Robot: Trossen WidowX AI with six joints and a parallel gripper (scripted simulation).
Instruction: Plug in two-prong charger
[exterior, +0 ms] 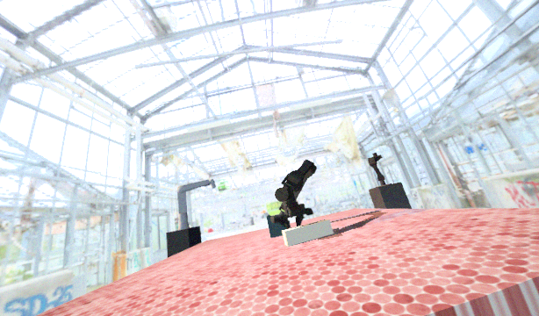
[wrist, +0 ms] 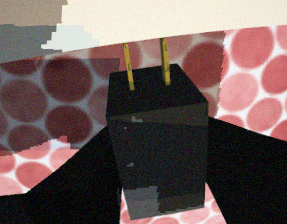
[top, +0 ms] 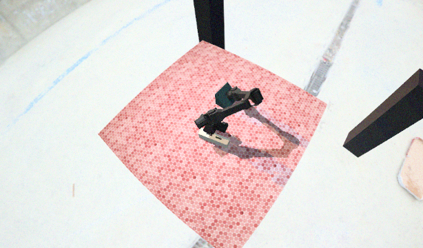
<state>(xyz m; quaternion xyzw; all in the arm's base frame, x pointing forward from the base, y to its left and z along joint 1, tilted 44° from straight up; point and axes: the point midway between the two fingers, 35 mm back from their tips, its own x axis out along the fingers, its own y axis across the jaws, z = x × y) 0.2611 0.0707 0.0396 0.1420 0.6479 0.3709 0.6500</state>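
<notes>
Now: gripper tip 2 cm short of the black two-prong charger, 1 cm to the right of it and 1 cm below it.
</notes>
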